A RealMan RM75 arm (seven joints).
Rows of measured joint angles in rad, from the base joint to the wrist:
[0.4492, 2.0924, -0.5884, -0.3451, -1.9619, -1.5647, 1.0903]
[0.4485, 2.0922, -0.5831, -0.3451, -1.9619, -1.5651, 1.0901]
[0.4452, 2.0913, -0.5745, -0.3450, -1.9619, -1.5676, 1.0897]
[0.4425, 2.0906, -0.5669, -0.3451, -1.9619, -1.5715, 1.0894]
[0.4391, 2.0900, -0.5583, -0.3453, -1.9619, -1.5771, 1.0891]
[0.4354, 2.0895, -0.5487, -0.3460, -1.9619, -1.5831, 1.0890]
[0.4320, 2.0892, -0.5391, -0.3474, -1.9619, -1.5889, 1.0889]
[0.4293, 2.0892, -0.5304, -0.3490, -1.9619, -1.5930, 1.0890]
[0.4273, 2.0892, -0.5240, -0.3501, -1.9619, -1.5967, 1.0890]
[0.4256, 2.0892, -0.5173, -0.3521, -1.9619, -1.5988, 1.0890]
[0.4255, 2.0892, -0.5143, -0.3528, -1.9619, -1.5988, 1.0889]
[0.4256, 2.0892, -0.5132, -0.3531, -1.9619, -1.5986, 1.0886]
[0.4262, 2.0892, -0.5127, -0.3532, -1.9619, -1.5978, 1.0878]
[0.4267, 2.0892, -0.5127, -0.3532, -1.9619, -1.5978, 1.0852]
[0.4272, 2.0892, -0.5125, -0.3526, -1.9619, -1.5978, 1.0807]
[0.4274, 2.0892, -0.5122, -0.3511, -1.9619, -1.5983, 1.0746]
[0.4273, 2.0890, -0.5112, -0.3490, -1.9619, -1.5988, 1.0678]
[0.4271, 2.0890, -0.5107, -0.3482, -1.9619, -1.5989, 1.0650]
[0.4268, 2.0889, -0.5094, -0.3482, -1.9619, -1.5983, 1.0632]
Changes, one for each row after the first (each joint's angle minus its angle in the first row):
[-0.0007, -0.0002, 0.0053, 0.0000, 0.0000, -0.0004, -0.0002]
[-0.0040, -0.0011, 0.0139, 0.0001, 0.0000, -0.0029, -0.0006]
[-0.0067, -0.0018, 0.0215, 0.0000, 0.0000, -0.0068, -0.0009]
[-0.0101, -0.0024, 0.0301, -0.0002, 0.0000, -0.0124, -0.0012]
[-0.0138, -0.0029, 0.0397, -0.0009, 0.0000, -0.0184, -0.0013]
[-0.0172, -0.0032, 0.0493, -0.0023, 0.0000, -0.0242, -0.0014]
[-0.0199, -0.0032, 0.0580, -0.0039, 0.0000, -0.0283, -0.0013]
[-0.0219, -0.0032, 0.0644, -0.0050, 0.0000, -0.0320, -0.0013]
[-0.0236, -0.0032, 0.0711, -0.0070, 0.0000, -0.0341, -0.0013]
[-0.0237, -0.0032, 0.0741, -0.0077, 0.0000, -0.0341, -0.0014]
[-0.0236, -0.0032, 0.0752, -0.0080, 0.0000, -0.0339, -0.0017]
[-0.0230, -0.0032, 0.0757, -0.0081, 0.0000, -0.0331, -0.0025]
[-0.0225, -0.0032, 0.0757, -0.0081, 0.0000, -0.0331, -0.0051]
[-0.0220, -0.0032, 0.0759, -0.0075, 0.0000, -0.0331, -0.0096]
[-0.0218, -0.0032, 0.0762, -0.0060, 0.0000, -0.0336, -0.0157]
[-0.0219, -0.0034, 0.0772, -0.0039, 0.0000, -0.0341, -0.0225]
[-0.0221, -0.0034, 0.0777, -0.0031, 0.0000, -0.0342, -0.0253]
[-0.0224, -0.0035, 0.0790, -0.0031, 0.0000, -0.0336, -0.0271]

